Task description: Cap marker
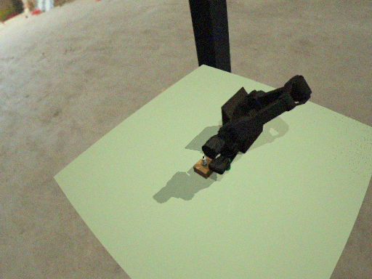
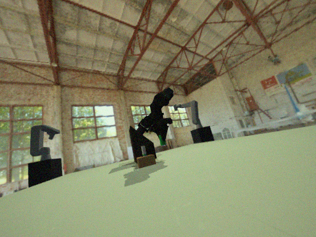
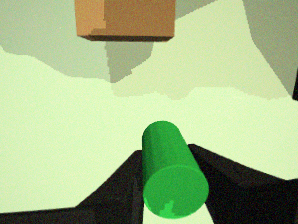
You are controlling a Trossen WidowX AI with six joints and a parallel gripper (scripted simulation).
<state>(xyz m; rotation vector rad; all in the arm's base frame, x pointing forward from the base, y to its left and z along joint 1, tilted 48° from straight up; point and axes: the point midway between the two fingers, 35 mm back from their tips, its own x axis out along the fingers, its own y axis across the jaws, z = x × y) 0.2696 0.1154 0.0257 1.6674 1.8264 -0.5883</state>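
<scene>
Right now the marker is 3 cm ahead of my gripper tip, 11 cm to the right of it and 1 cm below it. The rest, counted from my gripper tip: green cap (1 cm above); then holder block (3 cm ahead, 11 cm to the right, 7 cm below).
</scene>
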